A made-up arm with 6 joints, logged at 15 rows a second.
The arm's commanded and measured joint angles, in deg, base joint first. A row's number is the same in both.
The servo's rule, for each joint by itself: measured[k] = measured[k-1] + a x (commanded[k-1-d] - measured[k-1]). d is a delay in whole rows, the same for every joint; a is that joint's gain. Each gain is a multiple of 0.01, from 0.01 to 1. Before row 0 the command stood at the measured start. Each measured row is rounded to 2 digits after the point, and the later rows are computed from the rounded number. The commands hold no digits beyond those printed.
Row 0, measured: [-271.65, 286.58, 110.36, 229.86, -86.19, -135.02]
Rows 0 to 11, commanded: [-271.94, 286.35, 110.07, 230.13, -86.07, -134.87]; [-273.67, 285.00, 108.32, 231.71, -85.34, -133.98]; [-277.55, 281.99, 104.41, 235.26, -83.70, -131.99]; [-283.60, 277.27, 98.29, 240.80, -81.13, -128.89]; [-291.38, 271.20, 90.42, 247.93, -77.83, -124.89]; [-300.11, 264.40, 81.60, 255.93, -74.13, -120.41]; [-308.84, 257.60, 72.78, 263.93, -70.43, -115.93]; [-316.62, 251.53, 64.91, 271.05, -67.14, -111.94]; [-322.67, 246.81, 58.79, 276.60, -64.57, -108.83]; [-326.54, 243.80, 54.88, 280.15, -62.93, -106.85]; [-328.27, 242.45, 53.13, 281.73, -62.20, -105.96]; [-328.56, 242.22, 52.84, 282.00, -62.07, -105.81]
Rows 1 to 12, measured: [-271.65, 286.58, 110.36, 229.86, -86.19, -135.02]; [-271.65, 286.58, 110.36, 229.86, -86.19, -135.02]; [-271.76, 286.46, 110.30, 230.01, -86.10, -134.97]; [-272.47, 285.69, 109.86, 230.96, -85.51, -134.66]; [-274.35, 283.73, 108.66, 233.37, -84.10, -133.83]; [-277.77, 280.31, 106.38, 237.53, -81.78, -132.30]; [-282.81, 275.48, 102.87, 243.35, -78.70, -130.00]; [-289.21, 269.61, 98.19, 250.39, -75.14, -127.03]; [-296.47, 263.24, 92.60, 257.97, -71.47, -123.59]; [-303.93, 257.03, 86.51, 265.29, -68.09, -119.98]; [-310.86, 251.61, 80.41, 271.62, -65.34, -116.52]; [-316.66, 247.47, 74.79, 276.40, -63.46, -113.52]
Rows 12 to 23, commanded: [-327.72, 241.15, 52.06, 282.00, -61.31, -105.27]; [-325.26, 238.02, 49.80, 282.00, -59.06, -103.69]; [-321.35, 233.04, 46.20, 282.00, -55.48, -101.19]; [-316.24, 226.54, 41.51, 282.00, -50.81, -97.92]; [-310.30, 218.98, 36.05, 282.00, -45.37, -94.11]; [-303.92, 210.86, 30.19, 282.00, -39.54, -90.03]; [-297.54, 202.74, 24.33, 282.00, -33.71, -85.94]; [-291.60, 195.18, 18.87, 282.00, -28.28, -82.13]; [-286.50, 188.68, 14.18, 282.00, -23.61, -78.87]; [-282.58, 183.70, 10.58, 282.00, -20.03, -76.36]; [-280.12, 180.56, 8.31, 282.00, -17.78, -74.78]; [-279.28, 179.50, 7.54, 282.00, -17.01, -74.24]
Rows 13 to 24, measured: [-320.96, 244.81, 70.02, 279.38, -62.48, -111.18]; [-323.77, 243.44, 66.24, 280.85, -62.16, -109.52]; [-325.23, 242.23, 63.12, 281.49, -61.50, -108.20]; [-325.24, 240.00, 60.19, 281.78, -59.60, -106.80]; [-323.80, 236.31, 57.11, 281.90, -56.39, -105.06]; [-321.00, 231.13, 53.68, 281.96, -52.04, -102.85]; [-317.04, 224.69, 49.80, 281.98, -46.84, -100.14]; [-312.19, 217.36, 45.49, 281.99, -41.15, -97.01]; [-306.77, 209.61, 40.83, 282.00, -35.35, -93.58]; [-301.16, 201.96, 36.00, 282.00, -29.84, -90.03]; [-295.74, 194.92, 31.20, 282.00, -24.98, -86.57]; [-290.87, 188.97, 26.66, 282.00, -21.12, -83.40]
